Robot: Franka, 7 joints.
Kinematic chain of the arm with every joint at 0, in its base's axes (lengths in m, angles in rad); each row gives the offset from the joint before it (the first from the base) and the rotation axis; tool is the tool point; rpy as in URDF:
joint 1: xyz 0 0 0.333 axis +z
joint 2: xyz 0 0 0 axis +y
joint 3: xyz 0 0 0.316 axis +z
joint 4: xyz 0.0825 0 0 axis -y
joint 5: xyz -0.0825 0 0.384 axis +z
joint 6: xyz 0 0 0 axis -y
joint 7: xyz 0.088 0 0 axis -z
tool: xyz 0 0 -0.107 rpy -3.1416 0 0
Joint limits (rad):
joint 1: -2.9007..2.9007
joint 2: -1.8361..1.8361
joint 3: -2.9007..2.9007
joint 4: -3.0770..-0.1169
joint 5: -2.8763..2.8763
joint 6: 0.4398..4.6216
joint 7: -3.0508..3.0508
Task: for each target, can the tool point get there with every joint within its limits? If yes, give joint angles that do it. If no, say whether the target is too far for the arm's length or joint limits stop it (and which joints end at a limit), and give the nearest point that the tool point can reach.
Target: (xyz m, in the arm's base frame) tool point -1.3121 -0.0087 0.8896
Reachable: no: too far | nearest point -0.7898 -0.0052 0.6680 | short by 0.567 m
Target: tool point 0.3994 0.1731 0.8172
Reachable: yes | joints 0.9158 -0.2679 -0.6230 -1.7919 -1.0738 3.7527 0.4352
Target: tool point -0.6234 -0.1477 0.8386
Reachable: yes | joints 0.3211 -1.5379 0.0536 -1.0533 -1.2060 2.6916 -1.8805
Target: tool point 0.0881 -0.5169 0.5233
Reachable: yes | joints -2.1883 -0.2687 0.6855 -2.1504 0.9868 2.1979 0.5633
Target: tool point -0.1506 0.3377 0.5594
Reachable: yes | joints 0.5975 -0.7073 1.4030 -2.2711 1.7619 4.2234 0.4390
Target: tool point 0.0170 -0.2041 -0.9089
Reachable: no: too far | nearest point 0.0203 -0.2439 -0.3594 | short by 0.551 m
